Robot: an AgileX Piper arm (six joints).
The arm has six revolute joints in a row. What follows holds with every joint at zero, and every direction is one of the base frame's.
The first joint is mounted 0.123 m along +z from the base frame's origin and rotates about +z.
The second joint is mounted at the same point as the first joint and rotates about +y.
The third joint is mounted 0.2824 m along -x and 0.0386 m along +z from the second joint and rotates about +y.
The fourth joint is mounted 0.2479 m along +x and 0.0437 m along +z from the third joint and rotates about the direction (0.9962, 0, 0.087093).
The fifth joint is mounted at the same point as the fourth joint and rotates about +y.
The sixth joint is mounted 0.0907 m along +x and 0.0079 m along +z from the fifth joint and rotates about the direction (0.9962, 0, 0.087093).
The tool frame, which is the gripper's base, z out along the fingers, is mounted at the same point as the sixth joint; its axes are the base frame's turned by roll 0, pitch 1.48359 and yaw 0 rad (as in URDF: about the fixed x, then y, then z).
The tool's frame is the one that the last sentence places.
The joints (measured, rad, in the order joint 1, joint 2, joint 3, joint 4, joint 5, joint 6), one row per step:
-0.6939 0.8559 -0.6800 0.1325 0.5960 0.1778
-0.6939 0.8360 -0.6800 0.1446 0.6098 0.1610
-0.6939 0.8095 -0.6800 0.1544 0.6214 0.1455
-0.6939 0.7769 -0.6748 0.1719 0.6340 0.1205
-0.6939 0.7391 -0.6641 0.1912 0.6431 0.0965
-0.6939 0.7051 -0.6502 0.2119 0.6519 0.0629
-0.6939 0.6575 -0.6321 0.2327 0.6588 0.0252
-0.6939 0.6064 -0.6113 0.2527 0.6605 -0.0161
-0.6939 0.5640 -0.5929 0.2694 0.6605 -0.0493
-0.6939 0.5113 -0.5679 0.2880 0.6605 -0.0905
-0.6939 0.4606 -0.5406 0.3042 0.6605 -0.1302
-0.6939 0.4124 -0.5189 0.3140 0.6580 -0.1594
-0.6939 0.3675 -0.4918 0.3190 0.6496 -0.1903
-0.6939 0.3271 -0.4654 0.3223 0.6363 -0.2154
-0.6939 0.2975 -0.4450 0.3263 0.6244 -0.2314
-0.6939 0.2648 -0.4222 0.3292 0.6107 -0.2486
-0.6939 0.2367 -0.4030 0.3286 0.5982 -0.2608
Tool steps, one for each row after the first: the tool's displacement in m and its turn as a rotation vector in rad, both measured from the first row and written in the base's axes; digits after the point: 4 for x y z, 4 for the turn. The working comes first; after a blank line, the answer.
Tool pose at each row, in the base's axes (x y z in m, rotation vector in rad; the steps are taken from these numbers as rounded here):
0.1322 -0.1012 0.3041 1.0264 2.0053 -0.1348
0.1293 -0.0978 0.3064 1.0107 2.0047 -0.1313
0.1254 -0.0937 0.3099 0.9908 1.9966 -0.1317
0.1207 -0.0884 0.3125 0.9645 1.9904 -0.1291
0.1152 -0.0824 0.3140 0.9386 1.9798 -0.1253
0.1104 -0.0767 0.3138 0.9067 1.9787 -0.1241
0.1037 -0.0695 0.3138 0.8653 1.9690 -0.1287
0.0967 -0.0623 0.3133 0.8184 1.9551 -0.1393
0.0911 -0.0564 0.3123 0.7810 1.9419 -0.1483
0.0843 -0.0495 0.3098 0.7351 1.9275 -0.1619
0.0780 -0.0431 0.3059 0.6921 1.9162 -0.1767
0.0721 -0.0376 0.3032 0.6556 1.8978 -0.1944
0.0670 -0.0332 0.2987 0.6198 1.8833 -0.2185
0.0627 -0.0299 0.2941 0.5907 1.8658 -0.2421
0.0599 -0.0276 0.2905 0.5727 1.8502 -0.2569
0.0568 -0.0253 0.2863 0.5532 1.8329 -0.2749
0.0542 -0.0236 0.2827 0.5378 1.8173 -0.2924

-0.0029 0.0034 0.0023 -0.0055 -0.0053 0.0114
-0.0068 0.0075 0.0058 -0.0178 -0.0164 0.0221
-0.0115 0.0128 0.0084 -0.0306 -0.0283 0.0388
-0.0170 0.0188 0.0099 -0.0439 -0.0442 0.0544
-0.0218 0.0245 0.0097 -0.0586 -0.0520 0.0760
-0.0285 0.0317 0.0097 -0.0842 -0.0667 0.0997
-0.0355 0.0389 0.0092 -0.1177 -0.0834 0.1241
-0.0411 0.0448 0.0082 -0.1454 -0.0979 0.1429
-0.0479 0.0517 0.0057 -0.1806 -0.1128 0.1659
-0.0542 0.0581 0.0018 -0.2141 -0.1235 0.1874
-0.0601 0.0636 -0.0009 -0.2490 -0.1378 0.2015
-0.0652 0.0680 -0.0054 -0.2864 -0.1457 0.2139
-0.0695 0.0713 -0.0100 -0.3215 -0.1550 0.2210
-0.0723 0.0736 -0.0136 -0.3451 -0.1647 0.2239
-0.0754 0.0759 -0.0178 -0.3722 -0.1746 0.2263
-0.0780 0.0776 -0.0214 -0.3964 -0.1825 0.2264

